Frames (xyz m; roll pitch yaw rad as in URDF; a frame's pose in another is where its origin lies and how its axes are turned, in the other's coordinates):
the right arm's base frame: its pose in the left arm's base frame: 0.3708 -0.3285 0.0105 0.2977 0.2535 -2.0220
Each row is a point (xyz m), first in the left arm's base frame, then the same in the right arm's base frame.
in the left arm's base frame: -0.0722 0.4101 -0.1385
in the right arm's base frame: -0.4191 -0.7660 -0.0395
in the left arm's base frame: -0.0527 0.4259 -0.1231
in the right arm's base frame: -0.4449 -0.7531 -0.0339
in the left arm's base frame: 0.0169 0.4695 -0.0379
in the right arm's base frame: -0.5337 -0.6924 0.0155
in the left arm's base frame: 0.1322 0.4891 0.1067
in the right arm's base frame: -0.6357 -0.5653 0.1051
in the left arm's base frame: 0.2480 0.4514 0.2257
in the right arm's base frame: -0.6816 -0.4174 0.1759
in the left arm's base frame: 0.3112 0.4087 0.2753
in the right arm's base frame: -0.6835 -0.3303 0.2023
